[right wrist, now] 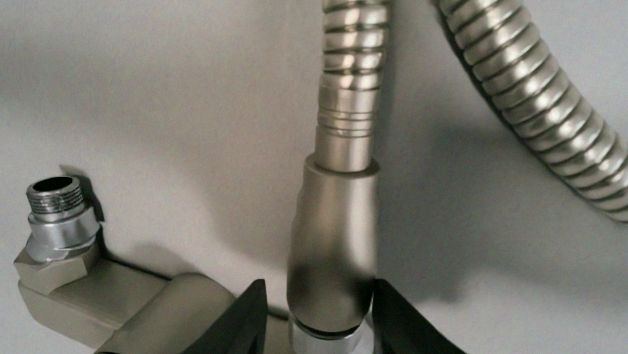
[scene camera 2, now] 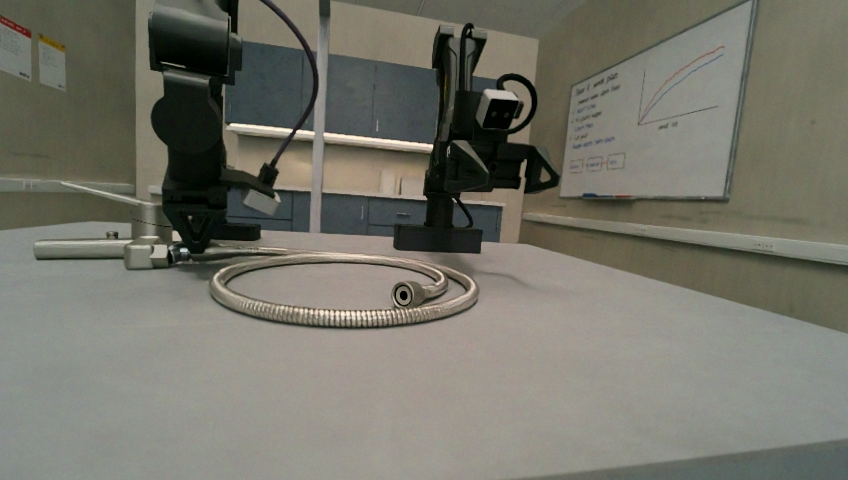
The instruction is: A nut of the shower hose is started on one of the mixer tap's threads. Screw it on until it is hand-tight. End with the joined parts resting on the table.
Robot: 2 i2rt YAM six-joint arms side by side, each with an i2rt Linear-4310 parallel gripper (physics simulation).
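Seen in the pictures: left gripper, between the fingertips: (scene camera 2: 524, 179); right gripper, between the fingertips: (right wrist: 319, 293) (scene camera 2: 197, 247); left arm's base, origin of its link: (scene camera 2: 438, 231).
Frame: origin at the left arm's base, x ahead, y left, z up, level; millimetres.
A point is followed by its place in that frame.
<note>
The mixer tap (scene camera 2: 138, 253) {x 294, y -465, z -23 mm} (right wrist: 135, 305) {x 181, y -480, z -23 mm} lies on the table, its lever pointing up to the left in the scene view. The hose's conical nut (scene camera 2: 215, 254) {x 261, y -388, z -27 mm} (right wrist: 337, 225) {x 250, y -383, z -13 mm} sits in line on one tap outlet, with a chrome collar (right wrist: 327, 346) {x 262, y -424, z -12 mm} right below it; the threads there are hidden. The other outlet's thread (right wrist: 55, 199) {x 133, y -446, z -26 mm} is bare. My right gripper (scene camera 2: 196, 248) {x 254, y -414, z -20 mm} (right wrist: 319, 293) {x 254, y -414, z -20 mm} is slightly open around the nut: a gap shows at its left finger in the wrist view, while the other finger is close to or touching it. My left gripper (scene camera 2: 516, 177) {x 404, y -15, z 101 mm} is open and empty, high above the table.
The shower hose (scene camera 2: 333, 318) {x 496, y -224, z -35 mm} (right wrist: 550, 110) {x 281, y -342, z -30 mm} lies coiled on the table (scene camera 2: 416, 386) {x 590, y -173, z -45 mm}, its other end nut (scene camera 2: 405, 294) {x 447, y -156, z -28 mm} inside the coil, facing the camera. The left arm's dark base (scene camera 2: 437, 239) {x 35, y -10, z -16 mm} stands behind the coil. A whiteboard (scene camera 2: 684, 151) hangs on the wall.
</note>
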